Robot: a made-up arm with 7 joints. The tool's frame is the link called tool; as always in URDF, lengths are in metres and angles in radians.
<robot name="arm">
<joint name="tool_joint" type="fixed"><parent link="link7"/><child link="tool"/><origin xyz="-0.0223 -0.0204 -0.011"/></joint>
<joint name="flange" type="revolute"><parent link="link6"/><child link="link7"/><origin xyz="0.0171 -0.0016 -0.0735"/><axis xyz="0 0.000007 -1"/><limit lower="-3.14" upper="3.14" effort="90" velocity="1.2"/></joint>
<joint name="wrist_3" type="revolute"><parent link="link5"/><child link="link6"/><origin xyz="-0.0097 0.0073 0.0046"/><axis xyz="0 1 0.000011"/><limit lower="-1.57" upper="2.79" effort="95" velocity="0.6"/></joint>
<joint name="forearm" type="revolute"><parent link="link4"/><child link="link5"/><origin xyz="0.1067 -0.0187 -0.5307"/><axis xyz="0 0.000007 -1"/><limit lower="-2.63" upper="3.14" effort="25" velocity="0.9"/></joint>
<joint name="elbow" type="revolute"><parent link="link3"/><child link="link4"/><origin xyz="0.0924 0.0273 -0.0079"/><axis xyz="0 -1 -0.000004"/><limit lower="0.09" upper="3.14" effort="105" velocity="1.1"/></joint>
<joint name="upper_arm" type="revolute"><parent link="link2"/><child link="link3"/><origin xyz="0.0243 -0.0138 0.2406"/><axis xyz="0 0 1"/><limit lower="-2.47" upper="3.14" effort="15" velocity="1"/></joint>
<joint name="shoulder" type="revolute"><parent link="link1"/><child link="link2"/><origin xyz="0.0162 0.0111 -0.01"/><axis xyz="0 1 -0.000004"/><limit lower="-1.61" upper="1.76" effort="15" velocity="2.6"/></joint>
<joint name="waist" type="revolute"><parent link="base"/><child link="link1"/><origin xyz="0.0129 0.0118 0.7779"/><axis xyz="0 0 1"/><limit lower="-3.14" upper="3.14" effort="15" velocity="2.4"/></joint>
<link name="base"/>
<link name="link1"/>
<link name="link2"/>
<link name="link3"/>
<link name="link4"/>
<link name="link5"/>
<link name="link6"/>
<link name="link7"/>
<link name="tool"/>
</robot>
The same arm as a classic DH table. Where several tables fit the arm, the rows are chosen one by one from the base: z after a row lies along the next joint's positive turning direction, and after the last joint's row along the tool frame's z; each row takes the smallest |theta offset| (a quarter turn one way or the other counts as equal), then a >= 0, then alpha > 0; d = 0 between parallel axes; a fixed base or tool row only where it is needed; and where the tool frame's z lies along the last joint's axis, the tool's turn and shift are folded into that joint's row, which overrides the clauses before.
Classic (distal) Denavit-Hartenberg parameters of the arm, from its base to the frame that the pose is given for. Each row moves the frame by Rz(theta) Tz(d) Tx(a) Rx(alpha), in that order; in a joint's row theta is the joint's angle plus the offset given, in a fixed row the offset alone. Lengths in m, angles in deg.
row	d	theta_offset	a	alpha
base (fixed)	0	42.45	0.0175	0
waist	0.7679	-42.45	0.0162	-90
shoulder	-0.0027	0	0.0243	90
upper_arm	0.2327	0	0.0924	90
elbow	-0.0086	0	0.1067	90
forearm	0.5261	0	-0.0097	90
wrist_3	0.0057	0	0.0171	-90
flange	0	-42.45	-0.0302	180
tool (fixed)	-0.0845	-42.45	0	0
Joint limits (deg, base to tool): -179.91..179.91 -92.25..100.84 -141.52..179.91 5.16..179.91 -150.69..179.91 -89.95..159.86 -179.91..179.91

